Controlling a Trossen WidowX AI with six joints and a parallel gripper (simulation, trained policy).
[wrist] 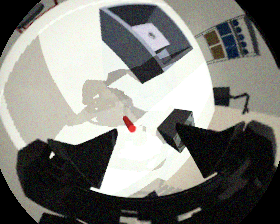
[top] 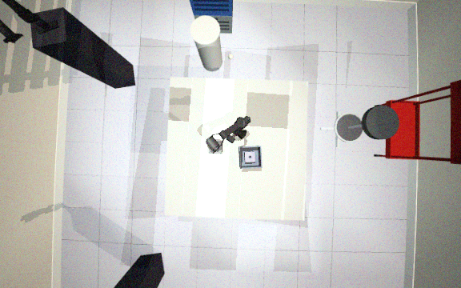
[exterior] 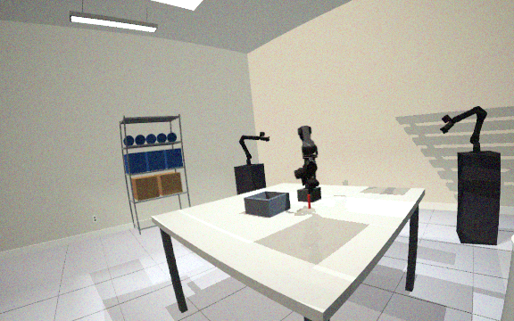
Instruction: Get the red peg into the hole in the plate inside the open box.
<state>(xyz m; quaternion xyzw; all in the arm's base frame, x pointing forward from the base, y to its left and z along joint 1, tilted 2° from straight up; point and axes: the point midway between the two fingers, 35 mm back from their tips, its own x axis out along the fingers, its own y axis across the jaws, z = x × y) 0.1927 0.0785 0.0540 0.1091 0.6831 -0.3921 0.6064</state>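
Now: the red peg 70 mm below my gripper tip, 20 mm to the left of it and 10 mm ahead of it. Round my gripper tip: plate (200 mm to the right, 120 mm ahead, 60 mm below); grey box (200 mm to the right, 120 mm ahead, 80 mm below).
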